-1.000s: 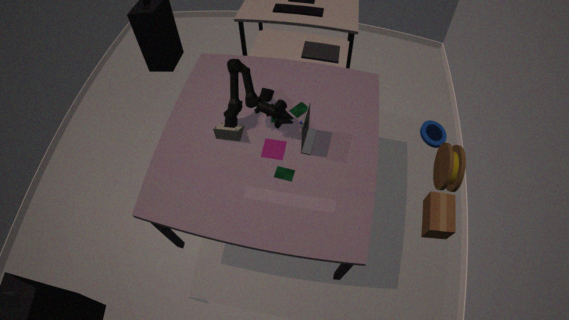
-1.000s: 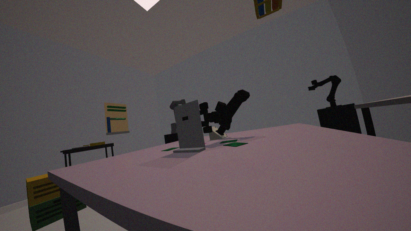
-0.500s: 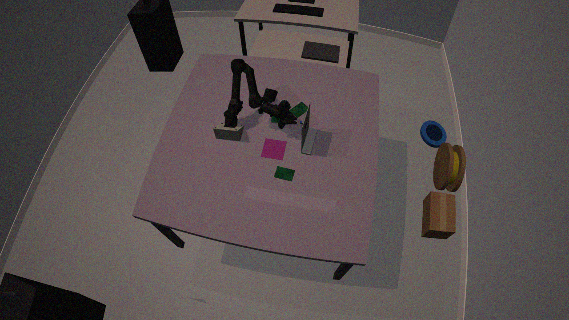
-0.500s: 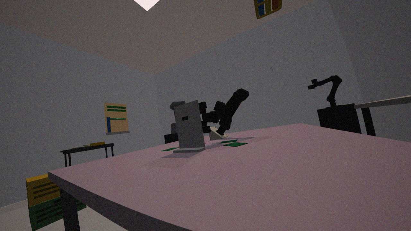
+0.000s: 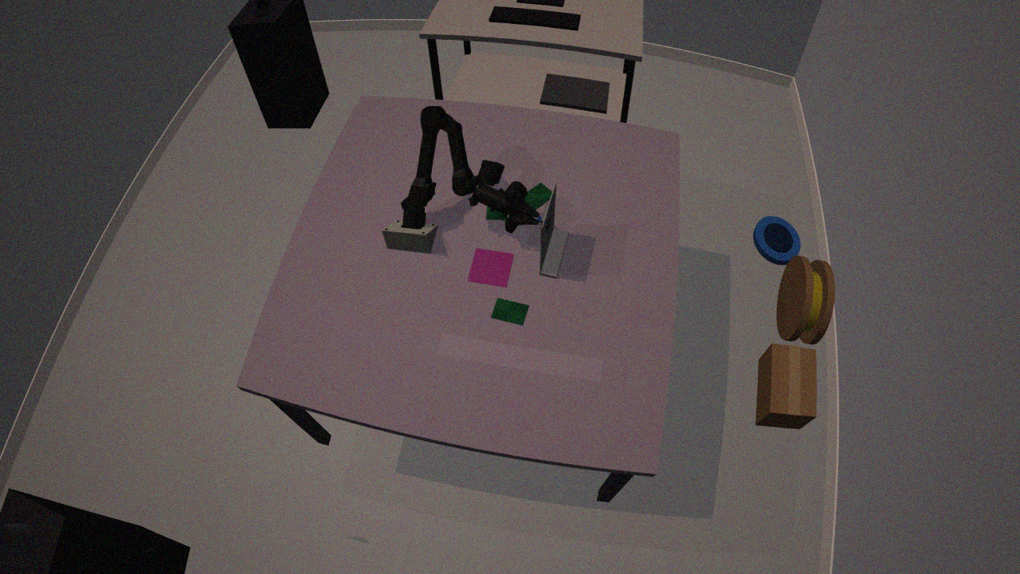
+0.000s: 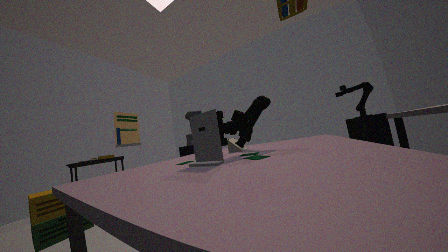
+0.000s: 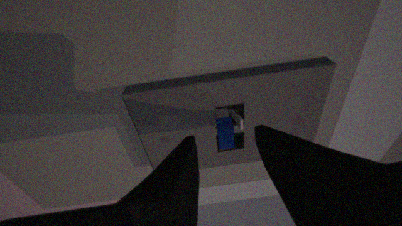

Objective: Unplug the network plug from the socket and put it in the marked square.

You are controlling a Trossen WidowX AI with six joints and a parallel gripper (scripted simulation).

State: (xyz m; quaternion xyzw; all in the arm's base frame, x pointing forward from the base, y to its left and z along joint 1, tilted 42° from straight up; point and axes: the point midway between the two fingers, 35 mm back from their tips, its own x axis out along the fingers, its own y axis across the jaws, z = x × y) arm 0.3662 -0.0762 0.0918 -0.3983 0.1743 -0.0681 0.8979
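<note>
My gripper tip is 2 cm short of the network plug. Also, from my gripper tip: panel 4 cm ahead, 1 cm to the right, 5 cm below; magenta marked square 13 cm behind, 8 cm to the right, 16 cm below.
</note>
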